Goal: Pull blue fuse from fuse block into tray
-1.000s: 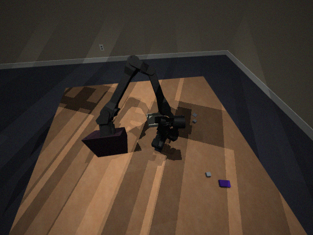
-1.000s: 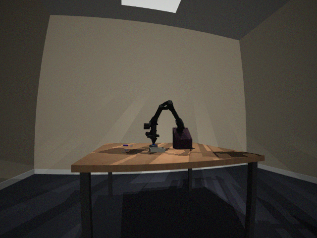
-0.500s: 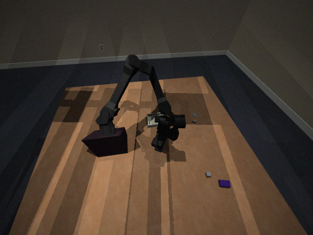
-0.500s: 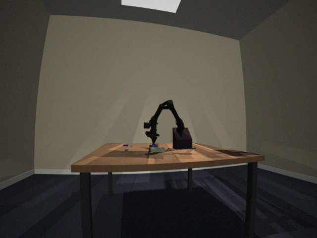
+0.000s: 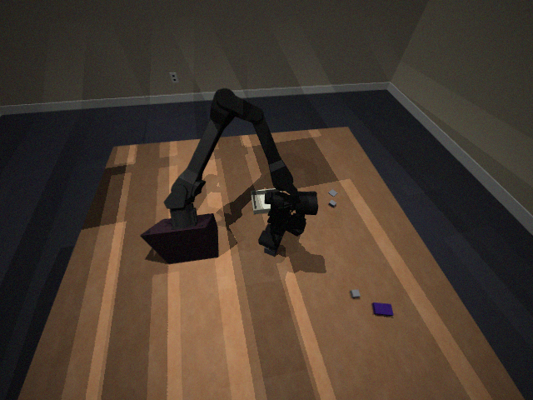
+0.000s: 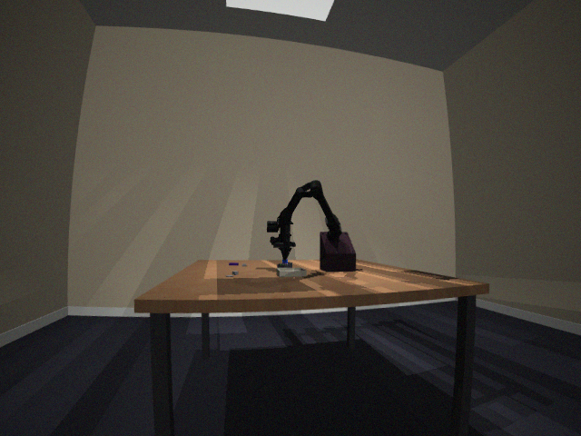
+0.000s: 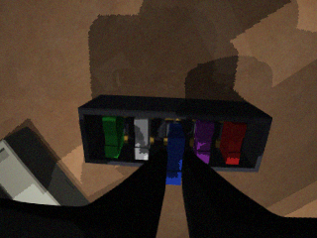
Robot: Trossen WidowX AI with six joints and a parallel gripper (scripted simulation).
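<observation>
My gripper tip is now 10 mm past the purple fuse, 20 mm to the left of it and 30 mm above it. Round my gripper tip: green fuse 30 mm ahead, 30 mm to the left, 30 mm below; then blue fuse 10 mm below; then red fuse 30 mm behind, 30 mm to the right, 30 mm below.
</observation>
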